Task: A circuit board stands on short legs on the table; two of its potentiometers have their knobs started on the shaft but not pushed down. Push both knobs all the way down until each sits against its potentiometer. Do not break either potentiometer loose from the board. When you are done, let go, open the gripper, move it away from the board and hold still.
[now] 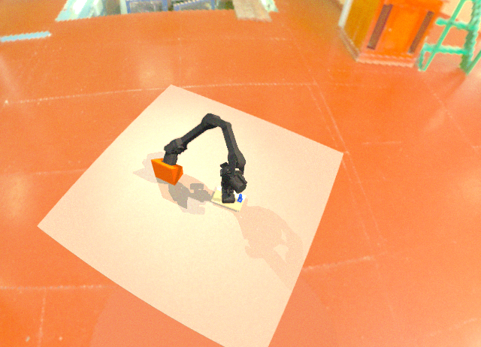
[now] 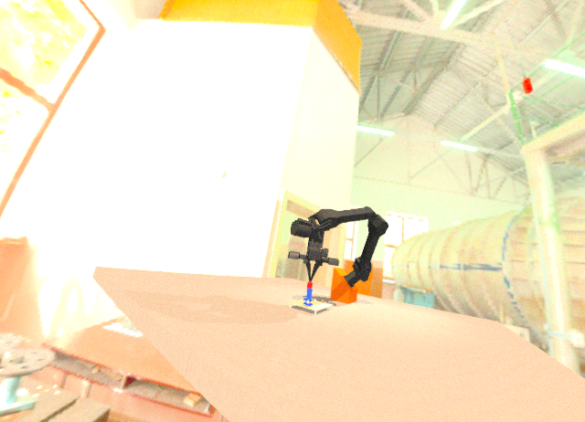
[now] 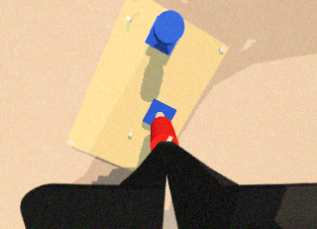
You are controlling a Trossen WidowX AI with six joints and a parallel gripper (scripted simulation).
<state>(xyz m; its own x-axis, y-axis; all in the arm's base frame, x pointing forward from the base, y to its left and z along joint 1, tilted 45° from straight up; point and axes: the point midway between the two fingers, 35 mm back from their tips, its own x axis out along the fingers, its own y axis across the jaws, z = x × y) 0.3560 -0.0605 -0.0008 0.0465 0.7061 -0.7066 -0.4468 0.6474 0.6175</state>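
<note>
Now: the red knob 1 cm below my gripper tip. From my gripper tip the other things lie so: blue knob (6 cm ahead, 3 cm to the left, 3 cm below).
</note>
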